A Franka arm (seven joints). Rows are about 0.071 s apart.
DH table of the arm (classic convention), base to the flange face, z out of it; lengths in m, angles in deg. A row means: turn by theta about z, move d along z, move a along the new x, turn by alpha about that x. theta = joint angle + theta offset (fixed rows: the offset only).
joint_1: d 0.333, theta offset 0, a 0, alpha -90
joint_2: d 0, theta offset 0, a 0, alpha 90
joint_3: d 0.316, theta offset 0, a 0.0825, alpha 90
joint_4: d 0, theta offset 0, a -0.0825, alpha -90
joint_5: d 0.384, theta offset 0, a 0, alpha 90
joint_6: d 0, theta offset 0, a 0.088, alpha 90
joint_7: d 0.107, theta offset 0, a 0, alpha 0
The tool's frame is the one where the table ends.
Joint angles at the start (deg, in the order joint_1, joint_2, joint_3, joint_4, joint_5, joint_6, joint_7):
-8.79 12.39 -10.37 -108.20 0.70 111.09 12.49
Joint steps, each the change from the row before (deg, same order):
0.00 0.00 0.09 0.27 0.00 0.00 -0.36
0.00 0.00 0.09 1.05 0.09 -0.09 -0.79
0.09 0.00 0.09 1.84 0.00 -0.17 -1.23
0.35 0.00 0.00 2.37 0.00 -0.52 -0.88
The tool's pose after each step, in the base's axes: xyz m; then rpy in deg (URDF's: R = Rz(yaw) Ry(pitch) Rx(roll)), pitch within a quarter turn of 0, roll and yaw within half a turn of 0. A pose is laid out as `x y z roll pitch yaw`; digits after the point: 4 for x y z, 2 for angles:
0.5603 -0.1882 0.3835 176.52 8.48 -31.70
0.5646 -0.1883 0.3915 176.94 7.61 -30.78
0.5719 -0.1882 0.4057 177.43 6.04 -29.26
0.5805 -0.1865 0.4240 177.84 4.26 -27.92

